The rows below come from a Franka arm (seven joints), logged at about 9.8 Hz.
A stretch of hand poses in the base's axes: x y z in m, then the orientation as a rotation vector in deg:
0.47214, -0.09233, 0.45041, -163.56, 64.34, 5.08
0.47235, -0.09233, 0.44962, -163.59, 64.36, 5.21
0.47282, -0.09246, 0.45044, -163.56, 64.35, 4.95
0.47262, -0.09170, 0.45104, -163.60, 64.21, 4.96
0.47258, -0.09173, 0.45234, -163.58, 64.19, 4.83
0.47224, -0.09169, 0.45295, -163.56, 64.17, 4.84
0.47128, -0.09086, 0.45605, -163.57, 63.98, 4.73
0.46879, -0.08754, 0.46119, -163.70, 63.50, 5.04
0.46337, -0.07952, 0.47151, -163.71, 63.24, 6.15
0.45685, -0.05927, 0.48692, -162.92, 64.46, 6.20
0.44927, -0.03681, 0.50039, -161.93, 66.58, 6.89
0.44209, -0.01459, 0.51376, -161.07, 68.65, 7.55
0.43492, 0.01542, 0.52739, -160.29, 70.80, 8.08
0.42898, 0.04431, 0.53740, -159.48, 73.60, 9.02
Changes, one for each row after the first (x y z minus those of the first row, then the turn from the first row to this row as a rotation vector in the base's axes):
0.00021, 0.00000, -0.00079, -0.01, 0.09, 0.00
0.00068, -0.00013, 0.00003, -0.03, -0.08, -0.01
0.00048, 0.00063, 0.00063, -0.01, -0.08, 0.09
0.00044, 0.00060, 0.00193, -0.02, -0.17, 0.09
0.00010, 0.00064, 0.00254, 0.01, -0.17, 0.10
-0.00086, 0.00147, 0.00564, 0.04, -0.27, 0.21
-0.00335, 0.00479, 0.01078, 0.16, -0.11, 0.54
-0.00877, 0.01281, 0.02110, 0.48, 0.54, 0.72
-0.01529, 0.03306, 0.03651, 0.75, 0.51, -0.21
-0.02287, 0.05552, 0.04998, 0.99, 0.96, -1.72
-0.03005, 0.07774, 0.06335, 1.10, 1.44, -3.17
-0.03722, 0.10775, 0.07698, 1.05, 1.89, -4.64
-0.04316, 0.13664, 0.08699, 0.82, 2.70, -6.49

